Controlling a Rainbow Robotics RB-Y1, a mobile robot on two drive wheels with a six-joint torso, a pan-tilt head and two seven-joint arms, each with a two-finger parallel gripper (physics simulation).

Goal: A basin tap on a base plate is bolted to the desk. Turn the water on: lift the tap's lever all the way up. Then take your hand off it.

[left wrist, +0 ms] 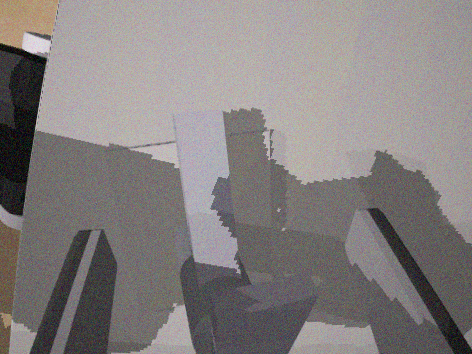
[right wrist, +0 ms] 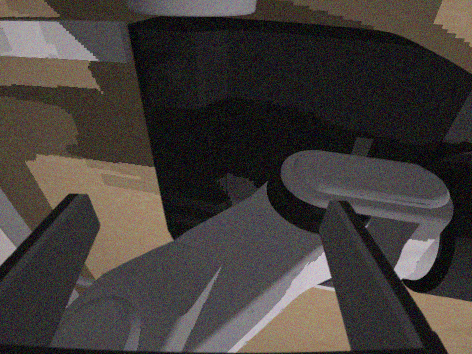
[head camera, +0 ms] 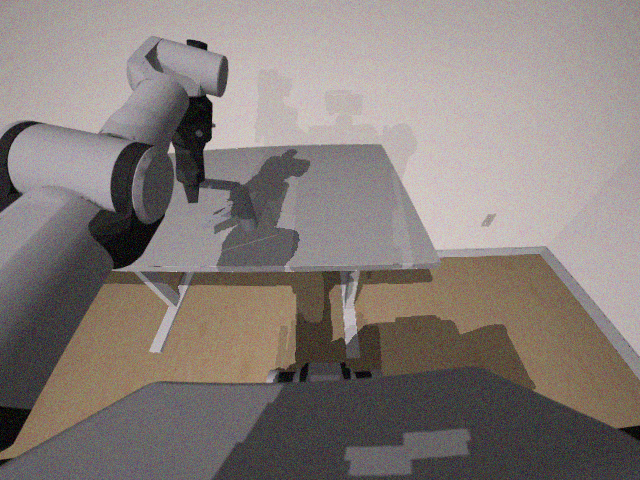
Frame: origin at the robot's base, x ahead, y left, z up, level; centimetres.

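Where they show: left gripper, between the fingertips: (left wrist: 232, 238) (head camera: 192, 189); right gripper, between the fingertips: (right wrist: 210, 213).
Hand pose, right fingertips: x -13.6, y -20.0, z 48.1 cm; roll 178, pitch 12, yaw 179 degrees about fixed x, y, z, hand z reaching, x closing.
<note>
After its pixels a point has its place.
The tap (head camera: 241, 198) {y 20.8, x 28.1, z 107.3 cm} stands on the desk (head camera: 351, 206) {y -9.4, x 39.7, z 95.1 cm} (left wrist: 200, 60) {y 36.2, x 25.7, z 95.1 cm}, partly in shadow. In the left wrist view its pale spout (left wrist: 204, 170) {y 30.3, x 26.5, z 102.7 cm} runs up the middle, and a dark grey part of the tap (left wrist: 255, 307) {y 29.8, x 26.4, z 113.7 cm}, perhaps the lever, shows at the bottom. The lever's exact angle is hard to tell. My left gripper (head camera: 192, 200) {y 31.2, x 25.5, z 112.1 cm} (left wrist: 232, 238) {y 31.2, x 25.5, z 112.1 cm} is open, pointing down beside the tap, with its fingers apart on either side of the dark part and nothing gripped. My right gripper (right wrist: 210, 213) {y -20.0, x -13.6, z 48.2 cm} is open and empty, away from the tap. The base plate is hard to make out.
The desk's front edge and slanted legs show in the head view, with wooden floor (head camera: 232, 320) {y 62.0, x 42.3, z 0.1 cm} below and a pale wall (head camera: 465, 103) {y -69.6, x 95.3, z 115.3 cm} behind. Shadows of the robot fall across the desk. Grey and black robot body parts (right wrist: 210, 270) {y -6.3, x -11.7, z 42.9 cm} lie close to the right gripper.
</note>
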